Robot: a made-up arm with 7 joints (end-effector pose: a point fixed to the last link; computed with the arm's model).
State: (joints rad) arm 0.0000 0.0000 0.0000 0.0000 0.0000 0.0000 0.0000
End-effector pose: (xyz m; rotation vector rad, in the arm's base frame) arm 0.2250 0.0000 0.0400 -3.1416 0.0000 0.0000
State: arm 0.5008 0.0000 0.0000 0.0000 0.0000 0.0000 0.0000
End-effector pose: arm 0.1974 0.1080 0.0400 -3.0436 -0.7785 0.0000
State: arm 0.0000 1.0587 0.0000 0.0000 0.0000 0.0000 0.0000
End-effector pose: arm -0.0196 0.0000 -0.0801 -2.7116 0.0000 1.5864
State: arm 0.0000 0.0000 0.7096 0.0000 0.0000 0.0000 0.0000
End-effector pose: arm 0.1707 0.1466 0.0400 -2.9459 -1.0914 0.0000
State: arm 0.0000 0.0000 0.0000 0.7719 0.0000 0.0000 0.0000
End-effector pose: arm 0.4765 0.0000 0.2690 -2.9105 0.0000 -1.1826
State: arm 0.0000 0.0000 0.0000 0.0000 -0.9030 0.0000 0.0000
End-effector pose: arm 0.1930 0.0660 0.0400 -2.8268 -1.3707 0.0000
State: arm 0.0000 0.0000 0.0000 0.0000 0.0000 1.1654 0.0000
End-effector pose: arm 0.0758 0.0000 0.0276 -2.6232 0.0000 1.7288
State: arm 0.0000 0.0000 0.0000 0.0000 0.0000 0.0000 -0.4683
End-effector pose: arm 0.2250 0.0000 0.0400 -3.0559 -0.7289 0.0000
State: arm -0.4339 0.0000 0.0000 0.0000 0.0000 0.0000 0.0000
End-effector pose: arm 0.2042 -0.0946 0.0400 -3.0679 0.6762 0.0000
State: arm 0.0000 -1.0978 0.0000 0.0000 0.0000 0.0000 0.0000
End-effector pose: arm 0.2351 0.0000 0.3214 -2.6801 0.0000 -1.6391
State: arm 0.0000 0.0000 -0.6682 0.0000 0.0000 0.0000 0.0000
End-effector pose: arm 0.1766 -0.1394 0.0400 -2.9679 1.0302 0.0000
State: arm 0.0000 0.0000 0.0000 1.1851 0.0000 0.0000 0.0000
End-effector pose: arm 0.5205 0.0000 0.4490 -2.6060 0.0000 -1.7545
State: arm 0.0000 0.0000 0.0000 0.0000 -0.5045 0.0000 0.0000
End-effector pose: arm 0.2145 0.0406 0.0400 -3.0422 -0.7841 0.0000
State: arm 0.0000 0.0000 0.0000 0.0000 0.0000 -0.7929 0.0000
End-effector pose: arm 0.2762 0.0000 0.1318 -2.8979 0.0000 -1.2131
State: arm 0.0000 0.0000 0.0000 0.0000 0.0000 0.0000 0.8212
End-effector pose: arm 0.2250 0.0000 0.0400 -2.8805 1.2540 0.0000
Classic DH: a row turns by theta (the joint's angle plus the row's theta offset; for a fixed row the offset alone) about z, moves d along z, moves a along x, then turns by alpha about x. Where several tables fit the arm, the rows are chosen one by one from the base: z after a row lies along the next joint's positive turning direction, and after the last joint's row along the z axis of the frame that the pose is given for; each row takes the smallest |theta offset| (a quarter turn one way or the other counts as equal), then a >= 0, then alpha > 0; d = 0 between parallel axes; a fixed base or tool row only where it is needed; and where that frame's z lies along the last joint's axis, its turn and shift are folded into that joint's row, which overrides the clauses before.
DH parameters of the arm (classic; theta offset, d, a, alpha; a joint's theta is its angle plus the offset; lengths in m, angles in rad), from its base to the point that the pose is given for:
joint 1: 0 0.189 0 -1.5708
joint 2: 0 0 0 1.5708
joint 3: 0 0.275 0.069 1.5708
joint 4: 0 0 0.072 1.5708
joint 5: 0 0.317 0 1.5708
joint 6: 0 0 0.084 -1.5708
joint 7: 0 0.107 0 0

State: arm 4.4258 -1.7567 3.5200 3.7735 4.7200 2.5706 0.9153
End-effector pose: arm 0.2980 0.3937 0.1949 2.0409 -0.7460 0.5219
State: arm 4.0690 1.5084 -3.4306 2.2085 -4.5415 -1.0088 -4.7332
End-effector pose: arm -0.1206 -0.5085 0.4529 1.3859 0.0932 1.1293
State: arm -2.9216 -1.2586 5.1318 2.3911 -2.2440 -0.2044 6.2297
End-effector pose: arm 0.4106 0.3759 0.5682 -0.7129 -0.9798 -2.4666
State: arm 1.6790 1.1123 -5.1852 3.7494 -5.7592 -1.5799 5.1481
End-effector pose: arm 0.1655 0.3343 0.3920 -1.6946 1.4877 -1.4708
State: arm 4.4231 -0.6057 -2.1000 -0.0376 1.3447 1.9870 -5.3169
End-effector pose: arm -0.1703 -0.0476 0.1607 0.5910 -0.1805 -1.0346
